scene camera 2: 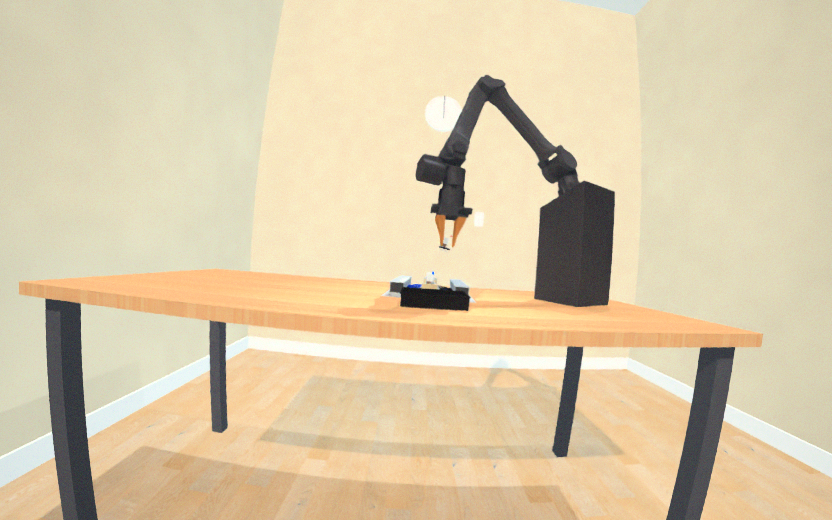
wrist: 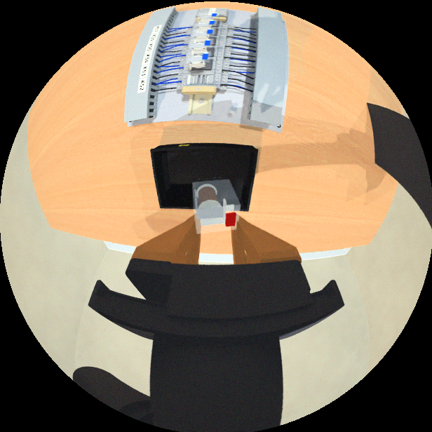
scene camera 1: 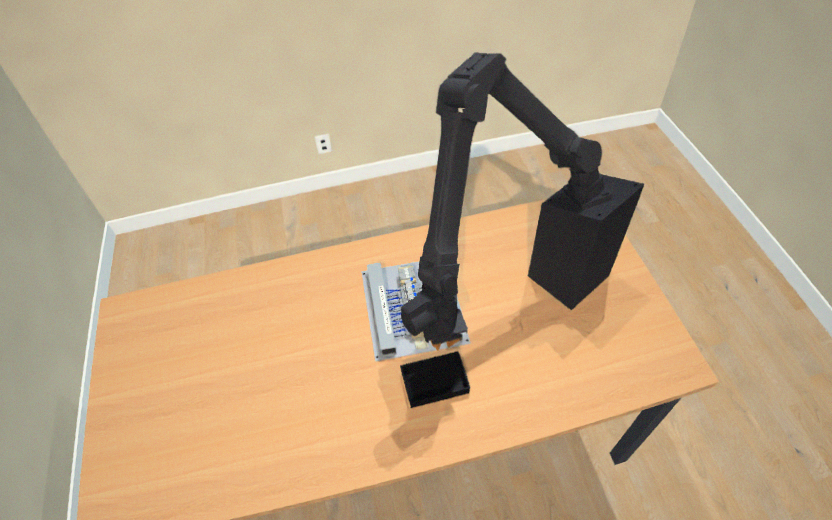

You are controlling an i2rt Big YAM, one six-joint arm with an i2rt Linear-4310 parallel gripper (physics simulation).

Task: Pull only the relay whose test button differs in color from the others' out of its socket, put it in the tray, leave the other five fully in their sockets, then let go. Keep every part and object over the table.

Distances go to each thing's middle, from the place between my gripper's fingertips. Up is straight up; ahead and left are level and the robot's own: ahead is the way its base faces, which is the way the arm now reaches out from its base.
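Scene:
So you can picture it, my hand is 24 cm to the left of the grey panel (scene camera 1: 405, 346), it's 15 cm above the panel, and it's 2 cm short of it.

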